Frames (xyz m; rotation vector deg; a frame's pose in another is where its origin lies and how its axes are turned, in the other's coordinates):
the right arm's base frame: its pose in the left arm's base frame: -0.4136 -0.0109 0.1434 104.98 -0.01 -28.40
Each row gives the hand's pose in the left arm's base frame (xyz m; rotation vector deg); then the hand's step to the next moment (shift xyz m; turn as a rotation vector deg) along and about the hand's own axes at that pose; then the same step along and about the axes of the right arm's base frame.
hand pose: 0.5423 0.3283 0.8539 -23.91 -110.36 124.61
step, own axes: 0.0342 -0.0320 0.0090 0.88 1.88 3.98
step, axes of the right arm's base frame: -0.0448 0.0163 -0.0015 -0.53 -0.72 4.40
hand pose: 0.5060 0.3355 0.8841 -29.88 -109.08 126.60
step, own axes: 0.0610 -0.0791 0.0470 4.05 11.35 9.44
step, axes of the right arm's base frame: -0.0965 0.0506 0.0175 0.12 -8.31 12.85
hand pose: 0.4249 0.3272 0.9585 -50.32 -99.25 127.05
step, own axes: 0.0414 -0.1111 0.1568 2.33 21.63 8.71
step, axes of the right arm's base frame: -0.1490 0.0910 0.0903 7.49 -14.64 16.70
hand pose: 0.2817 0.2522 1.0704 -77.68 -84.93 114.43
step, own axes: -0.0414 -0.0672 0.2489 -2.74 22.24 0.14
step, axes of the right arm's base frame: -0.1751 0.0728 0.1795 15.47 -10.89 12.01
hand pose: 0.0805 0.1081 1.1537 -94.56 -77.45 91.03
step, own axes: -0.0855 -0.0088 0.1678 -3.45 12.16 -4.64
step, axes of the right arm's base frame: -0.1072 0.0126 0.1546 12.20 -2.93 4.88
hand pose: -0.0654 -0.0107 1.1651 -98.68 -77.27 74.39
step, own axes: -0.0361 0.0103 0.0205 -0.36 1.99 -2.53
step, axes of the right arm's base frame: -0.0031 0.0050 0.0424 3.22 0.31 -0.24
